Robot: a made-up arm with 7 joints.
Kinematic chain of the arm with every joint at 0, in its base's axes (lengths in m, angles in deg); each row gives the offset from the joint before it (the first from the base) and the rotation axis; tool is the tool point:
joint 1: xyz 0 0 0.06 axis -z
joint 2: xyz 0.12 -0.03 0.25 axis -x
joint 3: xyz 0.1 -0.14 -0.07 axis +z
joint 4: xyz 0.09 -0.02 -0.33 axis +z
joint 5: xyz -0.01 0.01 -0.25 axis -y
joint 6: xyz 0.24 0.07 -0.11 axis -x
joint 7: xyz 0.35 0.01 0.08 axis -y
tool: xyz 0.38 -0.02 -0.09
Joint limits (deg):
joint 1: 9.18..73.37
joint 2: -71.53..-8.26
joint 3: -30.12..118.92
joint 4: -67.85..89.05
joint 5: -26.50..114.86
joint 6: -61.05..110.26
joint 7: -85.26..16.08
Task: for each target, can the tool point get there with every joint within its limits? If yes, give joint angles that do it. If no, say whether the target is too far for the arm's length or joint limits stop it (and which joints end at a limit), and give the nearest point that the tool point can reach.
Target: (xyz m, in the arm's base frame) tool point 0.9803 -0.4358 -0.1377
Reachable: yes | joints 66.44 -37.33 9.55 53.82 2.56 72.63 -69.34
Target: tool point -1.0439 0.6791 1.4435
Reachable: no: joint limits stop it (at a limit: joint 1, joint 2, joint 3, joint 6, joint 7) | nearest point -0.4031 0.6067 0.7729 | short by 0.930 m
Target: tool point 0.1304 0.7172 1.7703
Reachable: no: joint limits stop it (at a limit: joint 1, joint 2, joint 6, joint 7) | nearest point 0.2014 0.6369 1.0430 | short by 0.735 m
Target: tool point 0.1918 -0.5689 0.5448
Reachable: yes | joints 67.64 -47.10 29.01 25.25 73.41 69.37 -24.47
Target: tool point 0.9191 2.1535 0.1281
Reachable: no: too far | nearest point 0.6644 1.2998 0.1979 | short by 0.894 m
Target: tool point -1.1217 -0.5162 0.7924
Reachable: no: joint limits stop it (at a limit: joint 1, joint 2, joint 3, joint 4, joint 6) | nearest point -0.7057 -0.4481 0.3506 | short by 0.611 m
